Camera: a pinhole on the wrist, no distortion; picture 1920 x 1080 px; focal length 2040.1 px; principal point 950.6 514.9 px. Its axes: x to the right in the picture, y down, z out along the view. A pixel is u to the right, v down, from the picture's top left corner.
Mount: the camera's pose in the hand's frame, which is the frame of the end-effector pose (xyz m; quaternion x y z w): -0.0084 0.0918 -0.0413 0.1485 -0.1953 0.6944 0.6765
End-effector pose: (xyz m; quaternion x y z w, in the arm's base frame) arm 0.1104 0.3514 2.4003 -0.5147 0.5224 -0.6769 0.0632
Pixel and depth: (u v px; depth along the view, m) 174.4 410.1 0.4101
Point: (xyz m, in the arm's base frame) 0.4096 0.3022 2.5632
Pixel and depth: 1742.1 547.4 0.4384
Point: 0.4401 0.0935 2.3114
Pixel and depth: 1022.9 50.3 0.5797
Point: 0.5148 0.0555 2.5451
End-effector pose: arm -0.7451 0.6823 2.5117 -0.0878 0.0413 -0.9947 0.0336
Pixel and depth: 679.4 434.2 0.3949
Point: -0.6900 0.8018 2.7989
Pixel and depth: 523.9 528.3 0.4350
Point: -0.6715 0.8547 2.8158
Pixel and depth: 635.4 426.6 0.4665
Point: -0.6846 0.8483 2.8567
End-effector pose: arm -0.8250 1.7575 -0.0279 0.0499 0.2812 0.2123 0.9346
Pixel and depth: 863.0 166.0 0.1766
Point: -0.7553 1.7673 0.0608
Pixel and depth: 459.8 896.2 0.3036
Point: -0.7395 1.6232 0.1444
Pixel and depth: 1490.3 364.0 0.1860
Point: -0.7681 1.8011 0.1085
